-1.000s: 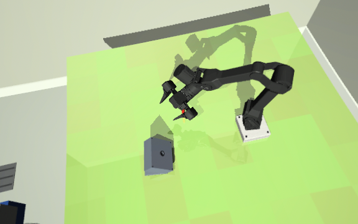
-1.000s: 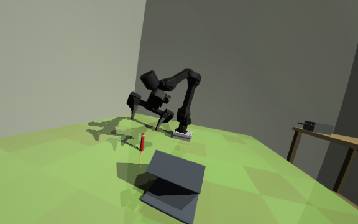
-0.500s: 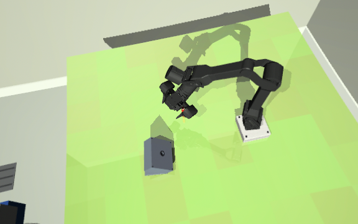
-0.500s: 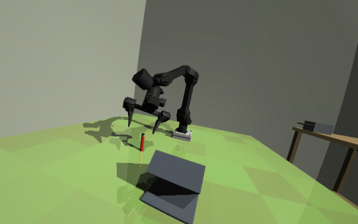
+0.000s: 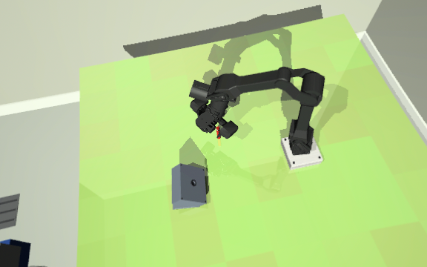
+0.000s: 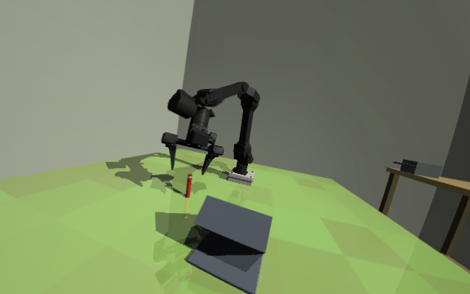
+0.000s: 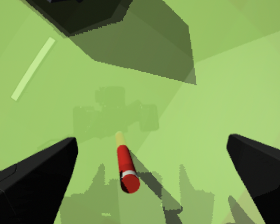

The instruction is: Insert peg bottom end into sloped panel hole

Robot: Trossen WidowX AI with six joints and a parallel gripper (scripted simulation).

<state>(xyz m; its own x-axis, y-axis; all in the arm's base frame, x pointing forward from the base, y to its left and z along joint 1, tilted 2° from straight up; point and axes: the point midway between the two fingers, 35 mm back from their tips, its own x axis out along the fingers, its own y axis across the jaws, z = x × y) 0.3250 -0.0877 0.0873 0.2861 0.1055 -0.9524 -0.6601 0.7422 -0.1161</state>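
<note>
Now: the red round peg 40 mm below my gripper tip, 40 mm behind it and 20 mm to the right of it. From my gripper tip the other things lie so: grey sloped panel (200 mm to the left, 90 mm ahead, 40 mm below).
</note>
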